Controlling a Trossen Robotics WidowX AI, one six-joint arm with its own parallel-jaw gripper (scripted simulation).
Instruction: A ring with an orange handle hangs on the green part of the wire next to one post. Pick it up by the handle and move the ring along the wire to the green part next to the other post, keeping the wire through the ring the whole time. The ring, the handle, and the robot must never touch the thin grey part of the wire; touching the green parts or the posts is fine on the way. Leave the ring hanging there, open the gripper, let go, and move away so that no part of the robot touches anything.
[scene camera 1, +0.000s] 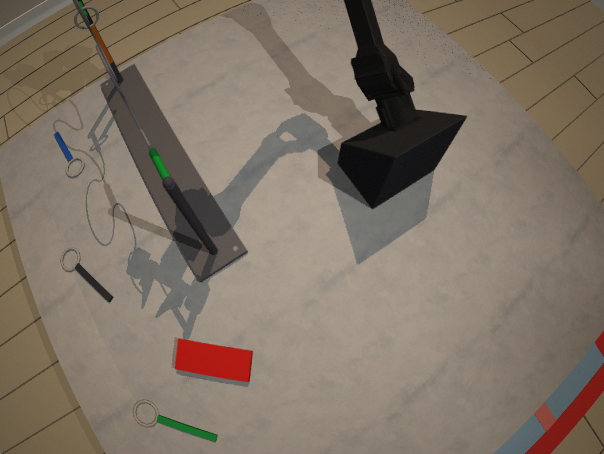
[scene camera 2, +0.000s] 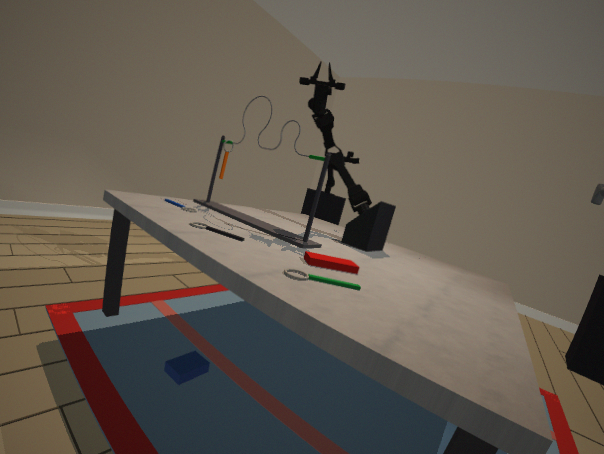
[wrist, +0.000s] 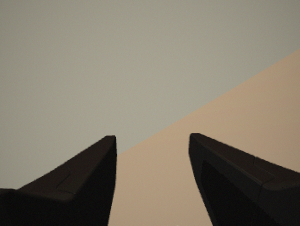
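Gripper (wrist: 153, 144) visible, as is a red block (scene camera 1: 229, 363). In the wrist view the red block is out of frame.
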